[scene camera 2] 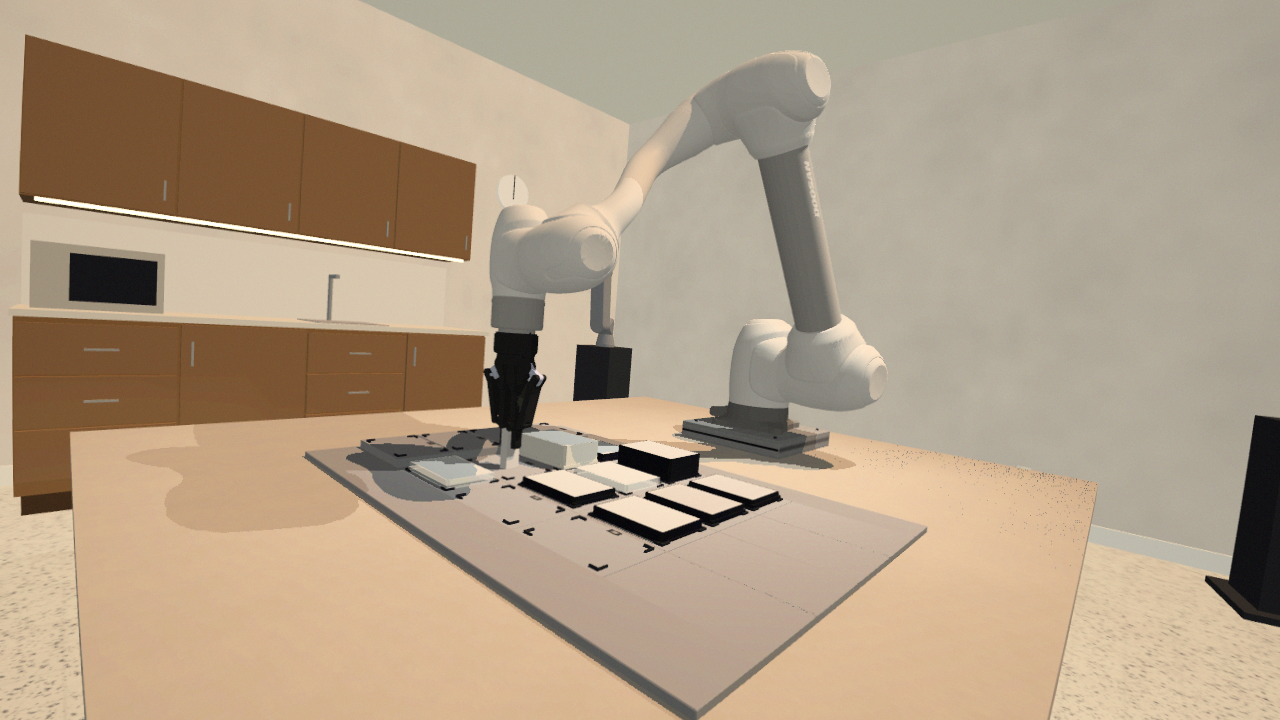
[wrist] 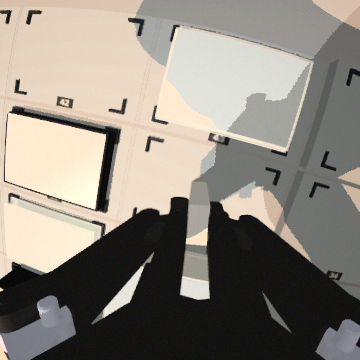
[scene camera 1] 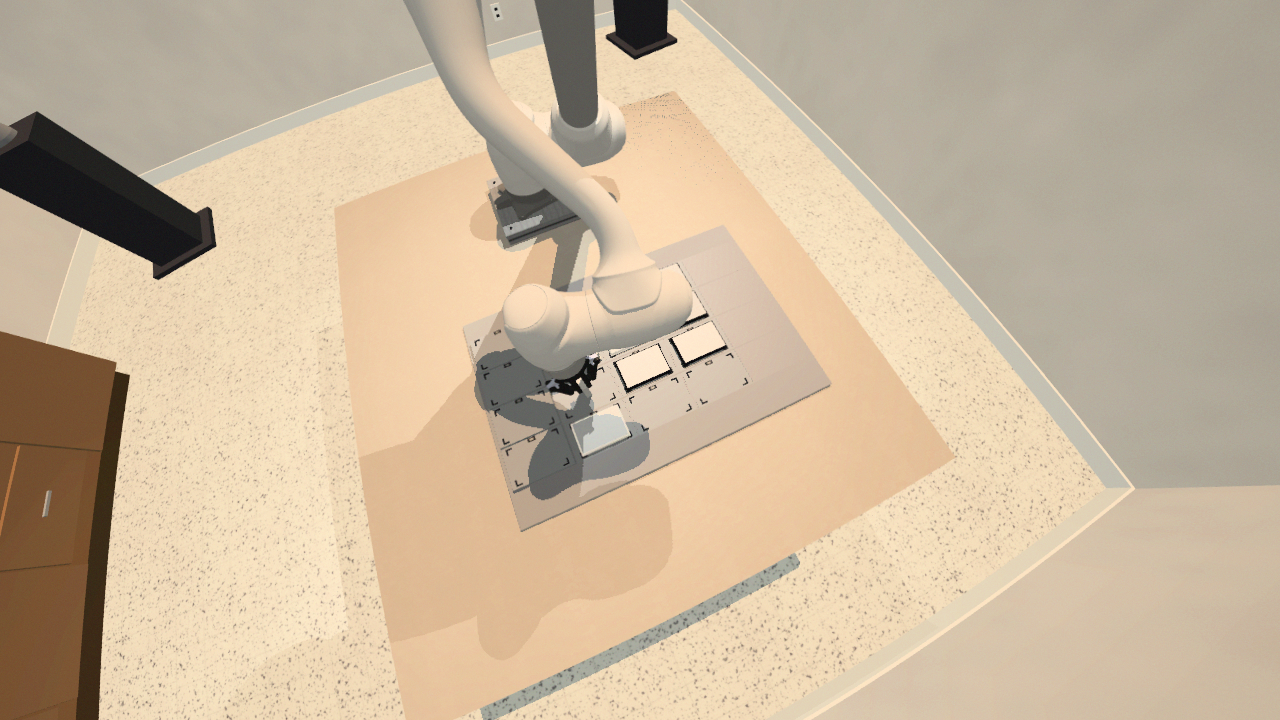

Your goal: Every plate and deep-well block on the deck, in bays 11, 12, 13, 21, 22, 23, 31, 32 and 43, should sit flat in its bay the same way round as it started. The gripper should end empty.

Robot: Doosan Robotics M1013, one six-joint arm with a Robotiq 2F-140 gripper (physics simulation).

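Where they show: gripper, fingertip midpoint: [scene camera 2: 509, 467] [wrist: 197, 195] [scene camera 1: 587, 391]; arm's base at its link origin: [scene camera 2: 756, 425] [scene camera 1: 533, 192].
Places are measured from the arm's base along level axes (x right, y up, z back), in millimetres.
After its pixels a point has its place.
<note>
My gripper [scene camera 1: 571, 402] @[y -31, x 210, z -676 mm] [scene camera 2: 509, 454] @[y -31, x 210, z -676 mm] [wrist: 197, 195] @[y -31, x 210, z -676 mm] is shut and empty, pointing down low over the bay between bays 43 and 23. The pale, low plate [scene camera 1: 601, 431] @[y -17, x 234, z -787 mm] [scene camera 2: 447, 471] @[y -17, x 218, z -802 mm] [wrist: 235, 85] @[y -17, x 236, z -781 mm] in bay 43 lies flat near its corner marks; a small offset cannot be ruled out. A pale tall block [scene camera 2: 559, 449] @[y 4, x 145, z -620 mm] stands behind the fingers in bay 23. The black-sided plate [scene camera 1: 642, 365] @[y -17, x 54, z -705 mm] [scene camera 2: 568, 488] @[y -17, x 33, z -732 mm] [wrist: 55, 157] @[y -17, x 62, z -709 mm] in bay 32 lies flat. A pale plate [scene camera 2: 619, 476] @[y -17, x 15, z -620 mm] [wrist: 50, 232] @[y -17, x 45, z -621 mm], a tall black block [scene camera 2: 657, 460] @[y 2, x -12, z -543 mm] and black-sided plates [scene camera 2: 646, 517] @[y -17, x -118, z -756 mm] [scene camera 2: 695, 502] @[y -17, x -139, z -652 mm] [scene camera 2: 734, 491] @[y -17, x -161, z -555 mm] look flat. The plate in bay 13 is mostly hidden.
The grey deck [scene camera 1: 769, 358] @[y -31, x -236, z -883 mm] [scene camera 2: 716, 608] @[y -31, x -278, z -890 mm] lies on a tan table [scene camera 1: 805, 429] @[y -41, x -186, z -1077 mm] [scene camera 2: 268, 617] @[y -41, x 27, z -1148 mm]. The arm covers several bays in scene camera 1. The arm's base [scene camera 2: 759, 433] @[y 0, x -48, z -113 mm] stands behind the deck. The tall blocks rise above the neighbouring plates.
</note>
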